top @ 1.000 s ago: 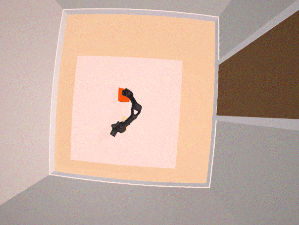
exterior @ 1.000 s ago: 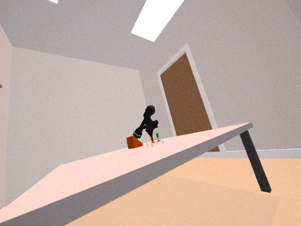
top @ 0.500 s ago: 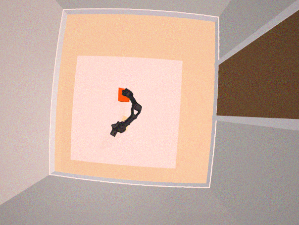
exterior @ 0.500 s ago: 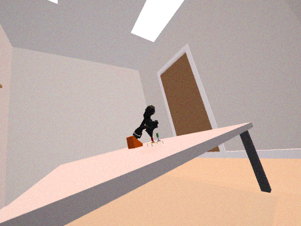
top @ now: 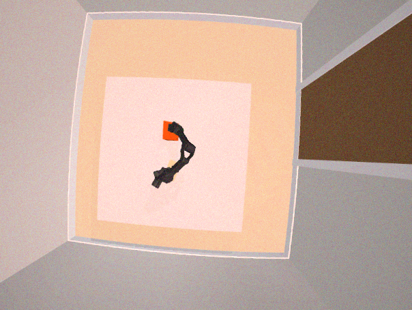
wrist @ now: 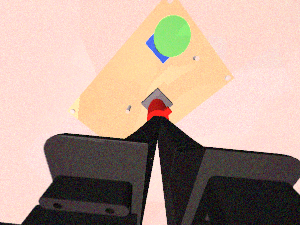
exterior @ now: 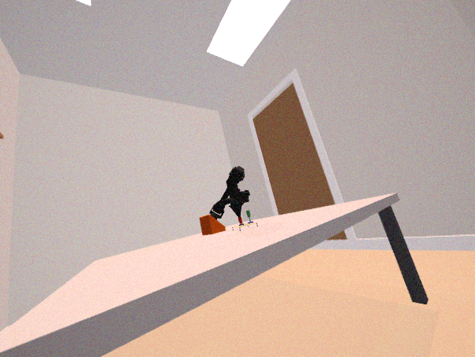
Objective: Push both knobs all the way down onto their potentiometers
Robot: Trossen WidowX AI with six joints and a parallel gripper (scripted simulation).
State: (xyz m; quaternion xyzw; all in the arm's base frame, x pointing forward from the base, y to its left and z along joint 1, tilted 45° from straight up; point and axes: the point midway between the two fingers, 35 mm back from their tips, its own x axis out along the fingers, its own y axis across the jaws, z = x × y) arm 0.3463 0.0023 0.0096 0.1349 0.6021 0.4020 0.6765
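The red knob is 1 cm below my gripper tip. From my gripper tip the other things lie so: green knob 5 cm ahead, 2 cm to the left.
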